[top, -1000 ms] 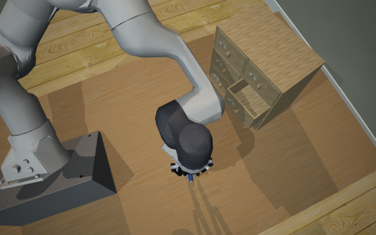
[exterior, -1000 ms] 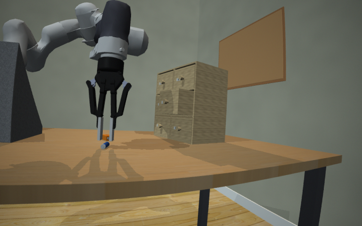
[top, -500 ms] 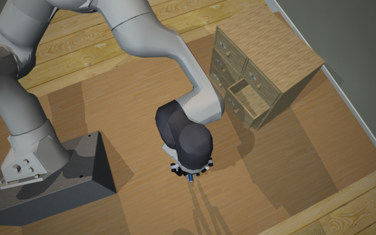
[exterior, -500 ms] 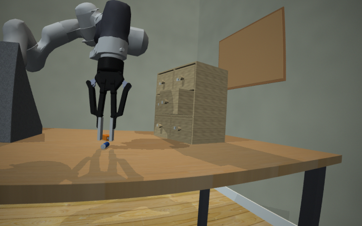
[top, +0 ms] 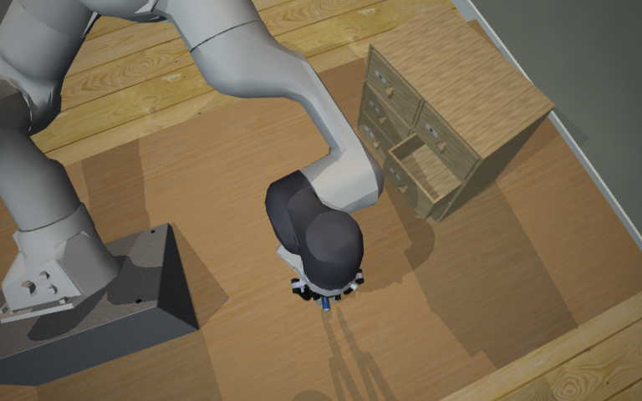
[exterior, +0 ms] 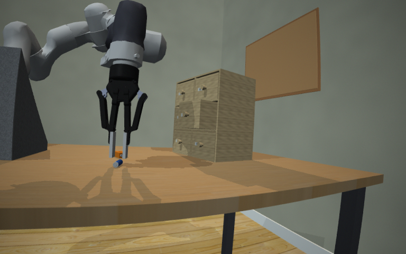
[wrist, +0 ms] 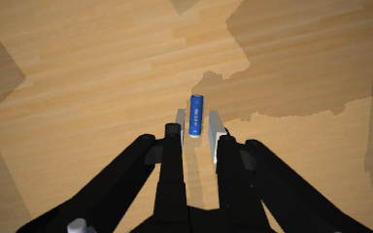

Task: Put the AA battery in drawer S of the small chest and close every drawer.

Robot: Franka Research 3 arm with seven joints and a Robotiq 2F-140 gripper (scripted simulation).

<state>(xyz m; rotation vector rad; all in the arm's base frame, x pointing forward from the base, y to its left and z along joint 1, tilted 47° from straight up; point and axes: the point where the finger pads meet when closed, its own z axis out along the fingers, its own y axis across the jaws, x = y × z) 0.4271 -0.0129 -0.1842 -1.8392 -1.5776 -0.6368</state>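
My hand is 50 mm above the blue AA battery. Also, from my hand: small orange object (150 mm to the left, 50 mm below); then drawer (290 mm ahead, 160 mm to the left, 80 mm above).
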